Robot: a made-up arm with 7 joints. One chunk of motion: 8 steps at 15 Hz.
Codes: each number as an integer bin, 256 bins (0 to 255) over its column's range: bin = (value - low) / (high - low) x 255, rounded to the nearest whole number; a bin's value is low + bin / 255 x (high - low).
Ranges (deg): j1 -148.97..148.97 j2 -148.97..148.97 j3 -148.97..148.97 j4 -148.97..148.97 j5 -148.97..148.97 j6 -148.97..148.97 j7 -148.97..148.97
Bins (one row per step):
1: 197 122 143 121 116 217 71
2: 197 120 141 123 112 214 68
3: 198 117 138 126 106 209 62
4: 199 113 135 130 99 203 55
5: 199 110 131 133 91 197 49
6: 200 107 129 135 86 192 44
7: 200 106 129 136 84 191 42
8: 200 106 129 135 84 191 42
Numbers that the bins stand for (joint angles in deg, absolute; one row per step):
1: 81.20 -6.43 18.11 -7.59 -13.44 104.57 -66.01
2: 81.20 -8.76 15.77 -5.26 -18.11 101.07 -69.52
3: 82.37 -12.27 12.27 -1.75 -25.12 95.22 -76.53
4: 83.54 -16.94 8.76 2.92 -33.30 88.21 -84.71
5: 83.54 -20.45 4.09 6.43 -42.65 81.20 -91.72
6: 84.71 -23.95 1.75 8.76 -48.49 75.36 -97.56
7: 84.71 -25.12 1.75 9.93 -50.83 74.19 -99.90
8: 84.71 -25.12 1.75 8.76 -50.83 74.19 -99.90

